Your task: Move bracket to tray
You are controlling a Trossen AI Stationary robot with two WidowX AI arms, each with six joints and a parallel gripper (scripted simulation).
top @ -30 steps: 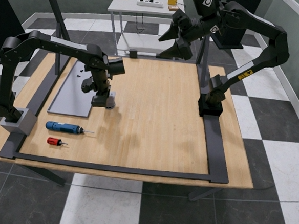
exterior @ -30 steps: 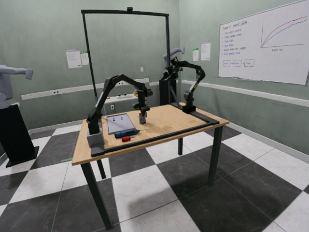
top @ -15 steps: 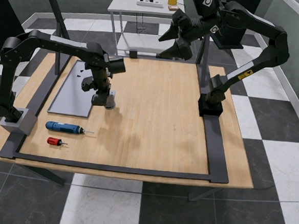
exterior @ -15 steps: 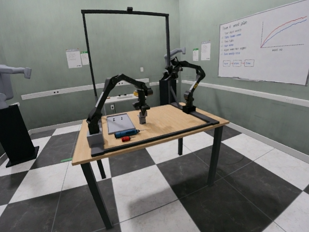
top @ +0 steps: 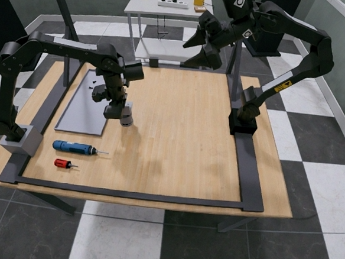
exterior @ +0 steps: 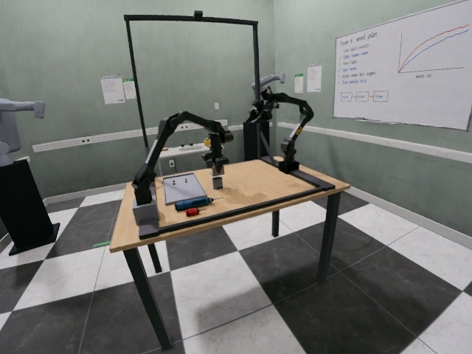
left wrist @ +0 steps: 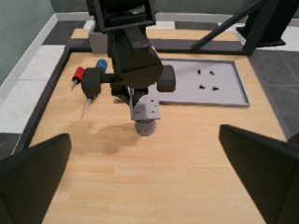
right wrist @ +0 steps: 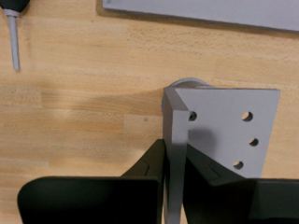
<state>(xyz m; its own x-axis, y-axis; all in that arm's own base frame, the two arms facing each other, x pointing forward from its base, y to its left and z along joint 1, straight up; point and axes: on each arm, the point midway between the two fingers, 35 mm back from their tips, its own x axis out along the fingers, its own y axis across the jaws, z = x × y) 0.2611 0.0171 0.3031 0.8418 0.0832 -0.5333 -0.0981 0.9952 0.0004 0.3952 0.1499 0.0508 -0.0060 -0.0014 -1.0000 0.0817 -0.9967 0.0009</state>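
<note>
My right gripper is now 190 mm past the grey tray, 160 mm to the left of it and 130 mm above it. Also, from my right hand: red screwdriver (160 mm ahead, 230 mm to the right, 120 mm below); grey bracket (30 mm behind, 10 mm to the left, 40 mm below); round joint module (30 mm behind, 10 mm to the left, 110 mm below).
</note>
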